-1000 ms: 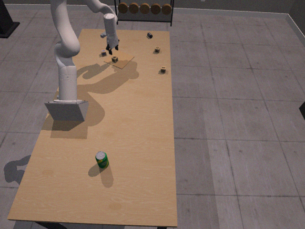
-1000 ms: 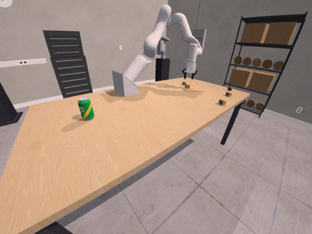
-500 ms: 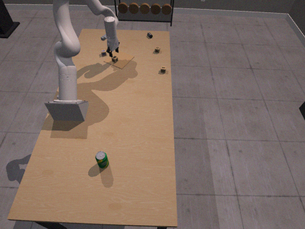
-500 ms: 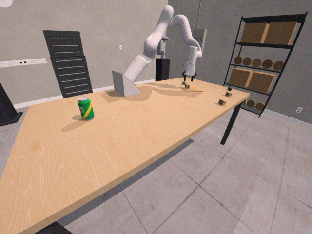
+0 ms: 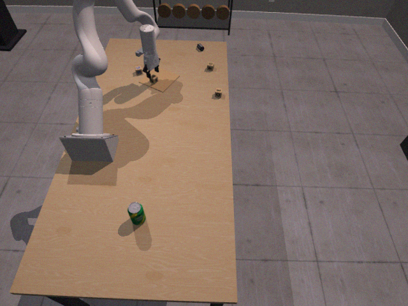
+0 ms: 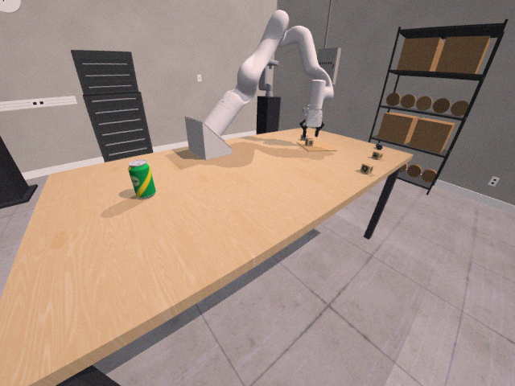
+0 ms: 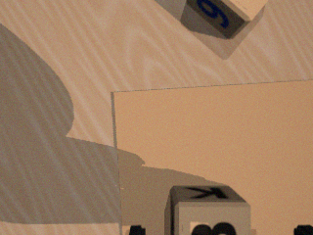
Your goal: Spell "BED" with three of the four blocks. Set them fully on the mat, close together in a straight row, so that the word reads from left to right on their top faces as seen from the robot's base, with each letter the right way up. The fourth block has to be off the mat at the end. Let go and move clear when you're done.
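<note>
Right now my hand is 30 mm short of the tan mat, 40 mm to the right of it and 70 mm above it. From my hand the other things lie so: green can (100 mm ahead, 980 mm to the right, 10 mm below); then wooden letter block (370 mm ahead, 180 mm to the left, 50 mm below); then small dark object (280 mm ahead, 430 mm to the left, 60 mm below).
</note>
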